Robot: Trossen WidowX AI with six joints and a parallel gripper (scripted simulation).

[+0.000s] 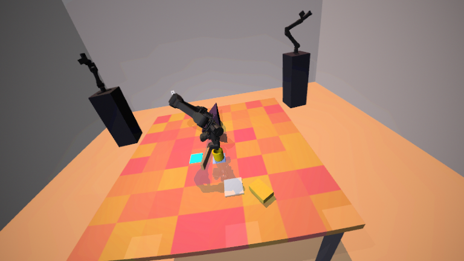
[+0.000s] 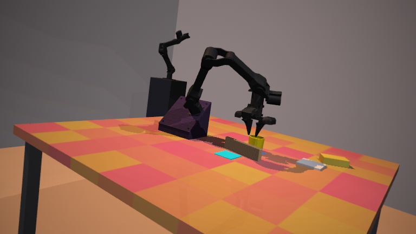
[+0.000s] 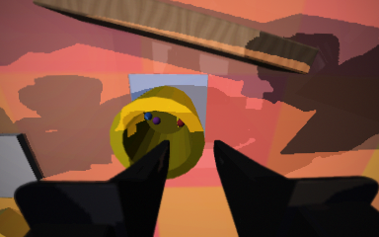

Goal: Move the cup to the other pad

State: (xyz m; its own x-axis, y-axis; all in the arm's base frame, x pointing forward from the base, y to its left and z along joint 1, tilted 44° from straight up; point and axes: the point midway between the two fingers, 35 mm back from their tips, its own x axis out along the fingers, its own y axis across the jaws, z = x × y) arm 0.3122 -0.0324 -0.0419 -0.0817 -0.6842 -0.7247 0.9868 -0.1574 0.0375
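The yellow cup lies 4 cm below my gripper tip, 2 cm ahead of it and 1 cm to the right of it. Round my gripper tip: pale blue pad: 8 cm below, 2 cm ahead, 1 cm to the right; wooden wall: 8 cm to the right, 6 cm below, 1 cm behind; blue marble: 6 cm below, 4 cm ahead, 1 cm to the right.
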